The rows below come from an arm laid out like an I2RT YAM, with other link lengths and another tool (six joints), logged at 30 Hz.
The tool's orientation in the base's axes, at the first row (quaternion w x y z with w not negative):
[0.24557, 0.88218, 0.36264, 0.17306]
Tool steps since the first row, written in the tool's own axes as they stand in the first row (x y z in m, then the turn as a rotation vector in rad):
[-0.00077, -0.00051, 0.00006, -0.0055, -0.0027, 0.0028]
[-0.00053, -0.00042, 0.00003, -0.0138, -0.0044, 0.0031]
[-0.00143, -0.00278, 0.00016, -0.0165, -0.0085, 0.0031]
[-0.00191, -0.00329, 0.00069, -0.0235, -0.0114, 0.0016]
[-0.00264, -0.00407, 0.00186, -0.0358, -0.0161, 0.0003]
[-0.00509, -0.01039, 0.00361, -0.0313, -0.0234, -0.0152]
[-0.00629, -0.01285, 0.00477, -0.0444, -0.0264, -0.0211]
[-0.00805, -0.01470, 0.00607, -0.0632, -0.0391, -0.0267]
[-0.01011, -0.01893, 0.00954, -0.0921, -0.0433, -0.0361]
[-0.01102, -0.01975, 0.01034, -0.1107, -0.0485, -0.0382]
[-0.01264, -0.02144, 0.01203, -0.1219, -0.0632, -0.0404]
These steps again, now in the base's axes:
[-0.00078, -0.00026, -0.00043, -0.0039, -0.0032, -0.0045]
[-0.00058, -0.00013, -0.00033, -0.0103, -0.0082, -0.0068]
[-0.00243, 0.00063, -0.00187, -0.0144, -0.0077, -0.0094]
[-0.00279, 0.00043, -0.00265, -0.0215, -0.0105, -0.0107]
[-0.00315, 0.00002, -0.00413, -0.0330, -0.0161, -0.0138]
[-0.00747, 0.00160, -0.00941, -0.0415, -0.0036, -0.0046]
[-0.00908, 0.00189, -0.01189, -0.0549, -0.0094, -0.0031]
[-0.01067, 0.00136, -0.01421, -0.0774, -0.0135, -0.0080]
[-0.01274, 0.00140, -0.01968, -0.1038, -0.0290, -0.0063]
[-0.01342, 0.00100, -0.02091, -0.1203, -0.0386, -0.0099]
[-0.01464, 0.00035, -0.02345, -0.1371, -0.0370, -0.0177]

